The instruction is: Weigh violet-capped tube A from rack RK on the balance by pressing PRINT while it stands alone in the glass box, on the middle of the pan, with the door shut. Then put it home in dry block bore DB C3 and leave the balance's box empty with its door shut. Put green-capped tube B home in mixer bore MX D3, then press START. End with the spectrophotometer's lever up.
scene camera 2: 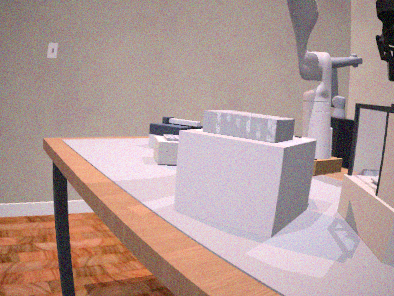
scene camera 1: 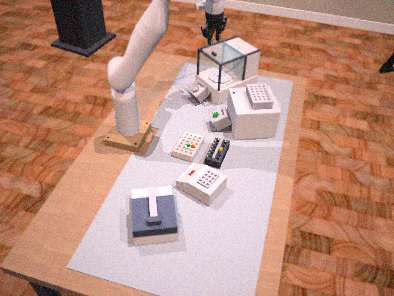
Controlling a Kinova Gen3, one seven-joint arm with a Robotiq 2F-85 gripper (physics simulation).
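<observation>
My gripper (scene camera 1: 214,40) is partly open and empty, above and behind the glass-box balance (scene camera 1: 218,91); part of it shows at the upper right in scene camera 2. The balance's pan (scene camera 1: 219,76) shows no tube that I can make out; the door's position is unclear. A small grey button unit (scene camera 1: 199,92) stands beside the balance. A green cap (scene camera 1: 188,145) sits in the cream rack (scene camera 1: 179,152), next to an orange-red one. No violet cap can be made out. The dark-blue-topped instrument (scene camera 1: 153,231) is at the front; its lever position is unclear.
A big white box (scene camera 1: 252,121) (scene camera 2: 225,185) carries a grey holed block (scene camera 1: 260,96) (scene camera 2: 247,126). A green-button unit (scene camera 1: 219,119) stands beside it. A black rack (scene camera 1: 216,158) holds a yellow-capped item. A white holed block unit (scene camera 1: 200,191) has a red display.
</observation>
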